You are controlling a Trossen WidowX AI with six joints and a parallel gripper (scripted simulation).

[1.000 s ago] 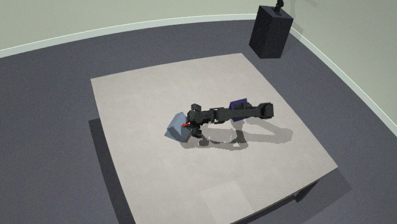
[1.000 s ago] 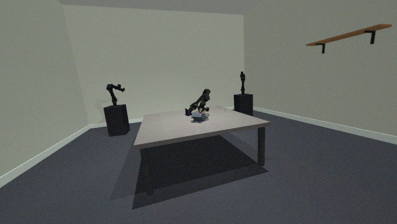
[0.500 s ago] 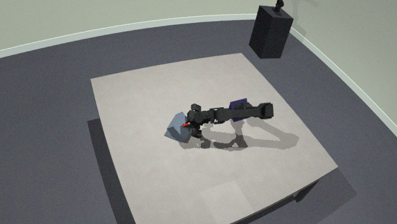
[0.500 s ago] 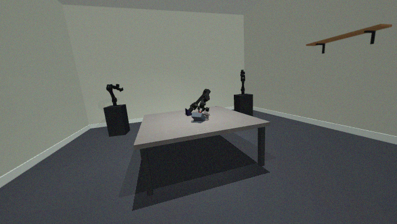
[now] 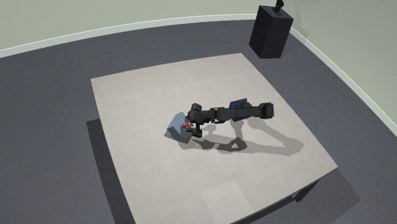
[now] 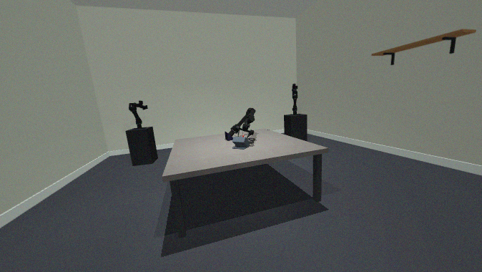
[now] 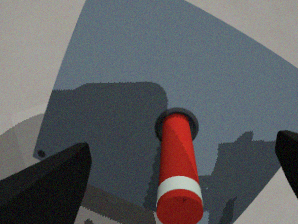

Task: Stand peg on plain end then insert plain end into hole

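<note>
My gripper tip is now 10 mm past the red peg, 10 mm to the right of it and 10 mm below it. From my gripper tip the other things lie so: blue-grey sloped panel: 30 mm ahead, 20 mm to the right, 40 mm below.
</note>
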